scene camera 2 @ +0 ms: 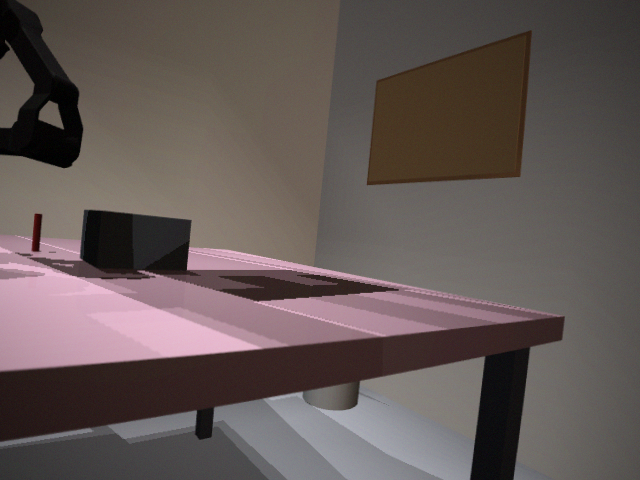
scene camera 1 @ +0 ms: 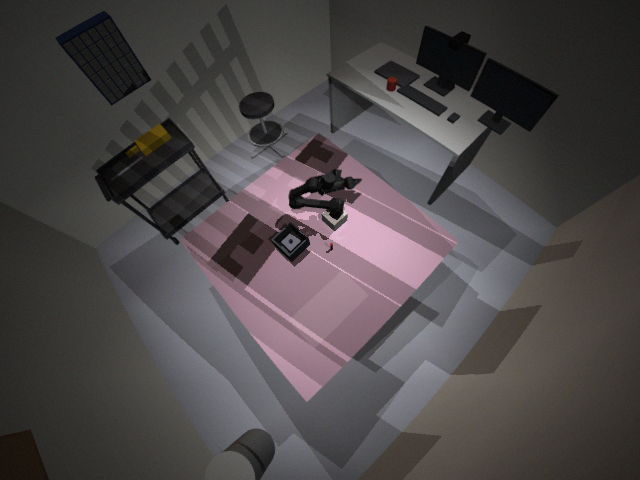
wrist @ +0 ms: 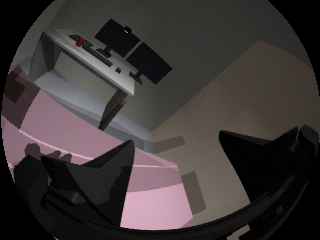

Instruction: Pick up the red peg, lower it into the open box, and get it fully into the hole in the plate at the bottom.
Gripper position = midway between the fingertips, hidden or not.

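My gripper (wrist: 178, 140) is visible. A dark box (scene camera 2: 116, 240) is visible too; in the wrist view the box is out of frame.
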